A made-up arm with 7 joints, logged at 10 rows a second.
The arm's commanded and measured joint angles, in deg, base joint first. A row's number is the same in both.
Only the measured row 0 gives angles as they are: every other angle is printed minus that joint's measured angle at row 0.
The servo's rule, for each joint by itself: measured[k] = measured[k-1] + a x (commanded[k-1-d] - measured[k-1]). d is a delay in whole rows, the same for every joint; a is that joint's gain. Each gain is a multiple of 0.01, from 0.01 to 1. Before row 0 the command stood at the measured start. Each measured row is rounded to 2 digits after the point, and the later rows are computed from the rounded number. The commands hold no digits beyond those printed.
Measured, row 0:
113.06 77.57 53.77 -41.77 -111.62 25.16 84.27
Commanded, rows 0 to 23:
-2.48 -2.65 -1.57 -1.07 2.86 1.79 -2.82
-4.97 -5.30 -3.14 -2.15 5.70 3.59 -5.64
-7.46 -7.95 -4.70 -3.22 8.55 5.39 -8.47
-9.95 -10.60 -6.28 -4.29 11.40 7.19 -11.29
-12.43 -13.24 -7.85 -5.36 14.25 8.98 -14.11
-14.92 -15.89 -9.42 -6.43 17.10 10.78 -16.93
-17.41 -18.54 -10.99 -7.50 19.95 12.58 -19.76
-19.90 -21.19 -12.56 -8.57 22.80 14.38 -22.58
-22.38 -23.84 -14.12 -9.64 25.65 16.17 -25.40
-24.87 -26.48 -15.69 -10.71 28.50 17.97 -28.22
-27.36 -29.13 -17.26 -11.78 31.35 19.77 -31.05
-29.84 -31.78 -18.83 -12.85 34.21 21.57 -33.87
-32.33 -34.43 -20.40 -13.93 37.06 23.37 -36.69
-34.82 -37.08 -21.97 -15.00 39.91 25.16 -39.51
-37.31 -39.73 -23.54 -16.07 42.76 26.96 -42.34
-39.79 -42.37 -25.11 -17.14 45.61 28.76 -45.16
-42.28 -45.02 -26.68 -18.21 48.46 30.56 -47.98
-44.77 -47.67 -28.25 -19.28 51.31 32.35 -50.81
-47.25 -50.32 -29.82 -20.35 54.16 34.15 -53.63
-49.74 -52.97 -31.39 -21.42 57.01 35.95 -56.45
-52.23 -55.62 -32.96 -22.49 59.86 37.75 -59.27
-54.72 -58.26 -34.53 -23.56 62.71 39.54 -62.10
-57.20 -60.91 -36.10 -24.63 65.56 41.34 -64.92
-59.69 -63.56 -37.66 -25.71 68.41 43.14 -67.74
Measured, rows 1 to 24:
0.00 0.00 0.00 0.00 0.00 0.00 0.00
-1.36 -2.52 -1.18 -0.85 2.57 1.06 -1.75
-3.35 -5.16 -2.65 -1.88 5.39 2.55 -4.16
-5.61 -7.81 -4.19 -2.94 8.23 4.23 -6.83
-8.00 -10.46 -5.76 -4.01 11.08 5.98 -9.60
-10.44 -13.10 -7.33 -5.08 13.93 7.75 -12.40
-12.90 -15.75 -8.90 -6.15 16.78 9.54 -15.21
-15.38 -18.40 -10.47 -7.22 19.63 11.33 -18.03
-17.87 -21.05 -12.04 -8.29 22.48 13.13 -20.85
-20.35 -23.70 -13.60 -9.36 25.33 14.92 -23.67
-22.84 -26.34 -15.17 -10.43 28.18 16.72 -26.49
-25.33 -28.99 -16.74 -11.50 31.03 18.52 -29.32
-27.81 -31.64 -18.31 -12.57 33.89 20.32 -32.14
-30.30 -34.29 -19.88 -13.64 36.74 22.12 -34.96
-32.79 -36.94 -21.45 -14.71 39.59 23.91 -37.78
-35.28 -39.59 -23.02 -15.78 42.44 25.71 -40.61
-37.76 -42.23 -24.59 -16.85 45.29 27.51 -43.43
-40.25 -44.88 -26.16 -17.92 48.14 29.31 -46.25
-42.74 -47.53 -27.73 -18.99 50.99 31.10 -49.08
-45.22 -50.18 -29.30 -20.06 53.84 32.90 -51.90
-47.71 -52.83 -30.87 -21.13 56.69 34.70 -54.72
-50.20 -55.48 -32.44 -22.20 59.54 36.50 -57.54
-52.69 -58.12 -34.01 -23.27 62.39 38.29 -60.37
-55.17 -60.77 -35.58 -24.34 65.24 40.09 -63.19
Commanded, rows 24 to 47:
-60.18 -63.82 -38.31 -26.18 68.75 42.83 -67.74
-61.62 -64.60 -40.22 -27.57 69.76 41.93 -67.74
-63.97 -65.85 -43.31 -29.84 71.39 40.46 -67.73
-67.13 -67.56 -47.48 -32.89 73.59 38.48 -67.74
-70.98 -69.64 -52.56 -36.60 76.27 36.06 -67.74
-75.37 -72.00 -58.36 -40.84 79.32 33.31 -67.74
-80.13 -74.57 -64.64 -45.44 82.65 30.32 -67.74
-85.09 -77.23 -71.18 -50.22 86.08 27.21 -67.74
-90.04 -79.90 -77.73 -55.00 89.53 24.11 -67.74
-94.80 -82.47 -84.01 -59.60 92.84 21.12 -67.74
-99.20 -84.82 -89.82 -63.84 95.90 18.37 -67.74
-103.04 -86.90 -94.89 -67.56 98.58 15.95 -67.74
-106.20 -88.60 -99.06 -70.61 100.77 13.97 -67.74
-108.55 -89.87 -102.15 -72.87 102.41 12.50 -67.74
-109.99 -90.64 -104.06 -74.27 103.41 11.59 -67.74
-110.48 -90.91 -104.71 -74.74 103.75 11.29 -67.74
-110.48 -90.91 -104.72 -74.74 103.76 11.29 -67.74
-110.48 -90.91 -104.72 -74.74 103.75 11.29 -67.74
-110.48 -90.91 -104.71 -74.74 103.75 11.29 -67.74
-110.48 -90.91 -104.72 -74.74 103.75 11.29 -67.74
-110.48 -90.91 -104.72 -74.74 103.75 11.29 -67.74
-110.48 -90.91 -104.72 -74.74 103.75 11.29 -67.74
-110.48 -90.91 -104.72 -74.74 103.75 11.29 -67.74
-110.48 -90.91 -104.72 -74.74 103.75 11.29 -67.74
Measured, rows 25 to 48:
-57.66 -63.42 -37.14 -25.42 68.09 41.89 -66.01
-59.05 -63.80 -38.02 -26.02 68.68 42.44 -67.08
-60.46 -64.56 -39.67 -27.24 69.65 42.14 -67.49
-62.39 -65.79 -42.40 -29.29 71.22 41.15 -67.64
-65.00 -67.47 -46.21 -32.13 73.35 39.57 -67.70
-68.29 -69.53 -50.97 -35.66 75.98 37.50 -67.72
-72.18 -71.88 -56.51 -39.75 78.99 35.03 -67.73
-76.55 -74.44 -62.61 -44.25 82.28 32.25 -67.74
-81.25 -77.09 -69.04 -48.97 85.70 29.28 -67.74
-86.08 -79.76 -75.56 -53.73 89.15 26.23 -67.74
-90.88 -82.33 -81.90 -58.37 92.47 23.22 -67.74
-95.46 -84.70 -87.84 -62.69 95.56 20.36 -67.74
-99.63 -86.79 -93.13 -66.54 98.28 17.76 -67.74
-103.24 -88.51 -97.58 -69.76 100.52 15.52 -67.74
-106.16 -89.80 -101.01 -72.22 102.22 13.74 -67.74
-108.27 -90.60 -103.30 -73.84 103.29 12.47 -67.74
-109.49 -90.89 -104.36 -74.55 103.70 11.77 -67.74
-110.03 -90.91 -104.63 -74.70 103.75 11.49 -67.74
-110.28 -90.91 -104.70 -74.73 103.75 11.37 -67.74
-110.39 -90.91 -104.71 -74.74 103.75 11.32 -67.74
-110.44 -90.91 -104.72 -74.74 103.75 11.30 -67.74
-110.46 -90.91 -104.72 -74.74 103.75 11.29 -67.74
-110.47 -90.91 -104.72 -74.74 103.75 11.29 -67.74
-110.48 -90.91 -104.72 -74.74 103.75 11.29 -67.74

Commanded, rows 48 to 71:
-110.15 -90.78 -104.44 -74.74 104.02 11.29 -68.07
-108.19 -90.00 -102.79 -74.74 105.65 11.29 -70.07
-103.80 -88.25 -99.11 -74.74 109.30 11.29 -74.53
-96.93 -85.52 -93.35 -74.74 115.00 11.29 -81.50
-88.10 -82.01 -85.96 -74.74 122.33 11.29 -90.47
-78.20 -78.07 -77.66 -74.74 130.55 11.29 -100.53
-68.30 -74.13 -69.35 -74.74 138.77 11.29 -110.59
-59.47 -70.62 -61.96 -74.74 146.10 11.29 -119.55
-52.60 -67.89 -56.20 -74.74 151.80 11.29 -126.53
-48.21 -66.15 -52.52 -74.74 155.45 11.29 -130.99
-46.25 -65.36 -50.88 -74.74 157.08 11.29 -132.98
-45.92 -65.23 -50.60 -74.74 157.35 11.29 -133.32
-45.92 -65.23 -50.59 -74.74 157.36 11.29 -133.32
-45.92 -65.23 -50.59 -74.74 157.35 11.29 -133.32
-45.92 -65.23 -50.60 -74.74 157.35 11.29 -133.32
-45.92 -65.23 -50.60 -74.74 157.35 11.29 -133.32
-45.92 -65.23 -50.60 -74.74 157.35 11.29 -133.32
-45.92 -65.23 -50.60 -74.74 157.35 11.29 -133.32
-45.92 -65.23 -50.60 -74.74 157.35 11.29 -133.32
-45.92 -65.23 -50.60 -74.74 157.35 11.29 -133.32
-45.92 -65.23 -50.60 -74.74 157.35 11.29 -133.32
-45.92 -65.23 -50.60 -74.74 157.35 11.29 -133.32
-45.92 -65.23 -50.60 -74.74 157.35 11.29 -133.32
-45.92 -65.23 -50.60 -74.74 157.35 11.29 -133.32
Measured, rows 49 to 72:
-110.48 -90.91 -104.72 -74.74 103.75 11.29 -67.74
-110.30 -90.79 -104.51 -74.74 103.99 11.29 -67.94
-109.14 -90.04 -103.22 -74.74 105.48 11.29 -69.26
-106.20 -88.34 -100.14 -74.74 108.92 11.29 -72.53
-101.10 -85.66 -95.05 -74.74 114.39 11.29 -78.09
-93.95 -82.19 -88.23 -74.74 121.54 11.29 -85.77
-85.29 -78.28 -80.30 -74.74 129.65 11.29 -94.92
-75.95 -74.34 -72.09 -74.74 137.86 11.29 -104.64
-66.89 -70.81 -64.49 -74.74 145.28 11.29 -113.88
-59.03 -68.04 -58.27 -74.74 151.15 11.29 -121.72
-53.08 -66.24 -53.96 -74.74 155.02 11.29 -127.47
-49.32 -65.40 -51.65 -74.74 156.87 11.29 -130.89
-47.45 -65.24 -50.86 -74.74 157.30 11.29 -132.40
-46.61 -65.23 -50.66 -74.74 157.35 11.29 -132.97
-46.23 -65.23 -50.61 -74.74 157.35 11.29 -133.19
-46.06 -65.23 -50.60 -74.74 157.35 11.29 -133.27
-45.98 -65.23 -50.60 -74.74 157.35 11.29 -133.30
-45.95 -65.23 -50.60 -74.74 157.35 11.29 -133.31
-45.93 -65.23 -50.60 -74.74 157.35 11.29 -133.32
-45.92 -65.23 -50.60 -74.74 157.35 11.29 -133.32
-45.92 -65.23 -50.60 -74.74 157.35 11.29 -133.32
-45.92 -65.23 -50.60 -74.74 157.35 11.29 -133.32
-45.92 -65.23 -50.60 -74.74 157.35 11.29 -133.32
-45.92 -65.23 -50.60 -74.74 157.35 11.29 -133.32

